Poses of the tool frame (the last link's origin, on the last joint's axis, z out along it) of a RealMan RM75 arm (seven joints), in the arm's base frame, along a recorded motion.
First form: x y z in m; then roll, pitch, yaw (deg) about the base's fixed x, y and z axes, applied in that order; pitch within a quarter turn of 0, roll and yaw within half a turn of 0.
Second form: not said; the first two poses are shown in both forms.
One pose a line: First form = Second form
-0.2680 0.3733 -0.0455 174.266 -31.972 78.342 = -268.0 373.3 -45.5 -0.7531 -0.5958 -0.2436 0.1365
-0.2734 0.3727 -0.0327 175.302 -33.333 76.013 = -273.4 372.7 -32.7 -0.7614 -0.5801 -0.2500 0.1455
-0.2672 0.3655 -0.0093 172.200 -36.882 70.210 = -267.2 365.5 -9.3 -0.7867 -0.5267 -0.2953 0.1287
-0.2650 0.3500 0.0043 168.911 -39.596 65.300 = -265.0 350.0 4.3 -0.8062 -0.4777 -0.3329 0.1053
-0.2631 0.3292 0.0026 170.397 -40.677 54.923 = -263.1 329.2 2.6 -0.8425 -0.4051 -0.3435 0.0901
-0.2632 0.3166 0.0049 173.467 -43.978 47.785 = -263.2 316.6 4.9 -0.8551 -0.3554 -0.3632 0.1031
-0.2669 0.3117 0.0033 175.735 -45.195 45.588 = -266.9 311.7 3.3 -0.8561 -0.3442 -0.3673 0.1171
